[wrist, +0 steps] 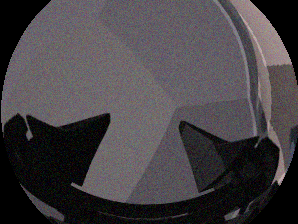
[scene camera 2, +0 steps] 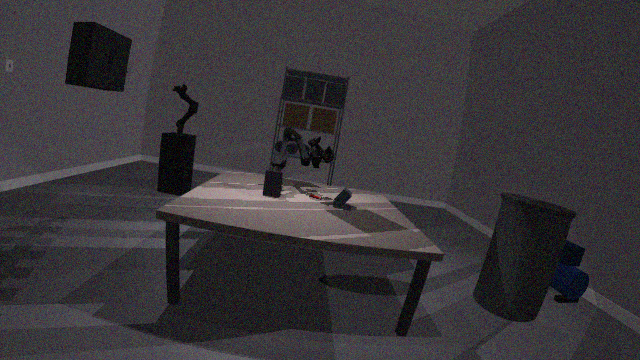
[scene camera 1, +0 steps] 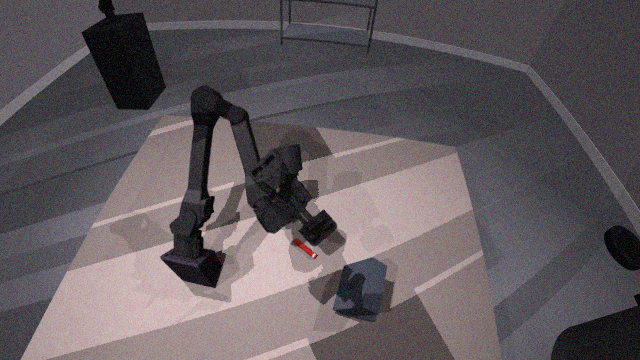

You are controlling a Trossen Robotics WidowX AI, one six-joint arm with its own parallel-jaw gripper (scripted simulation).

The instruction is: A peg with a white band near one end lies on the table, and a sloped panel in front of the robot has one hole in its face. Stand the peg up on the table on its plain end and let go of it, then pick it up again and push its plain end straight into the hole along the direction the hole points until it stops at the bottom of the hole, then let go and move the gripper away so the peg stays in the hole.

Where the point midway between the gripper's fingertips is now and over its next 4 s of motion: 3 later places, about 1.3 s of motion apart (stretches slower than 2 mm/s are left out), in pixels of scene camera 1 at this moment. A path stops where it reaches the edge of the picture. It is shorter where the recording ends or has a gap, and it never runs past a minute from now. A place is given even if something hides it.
My gripper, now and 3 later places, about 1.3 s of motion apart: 294,207; 368,244; 356,279; 313,243
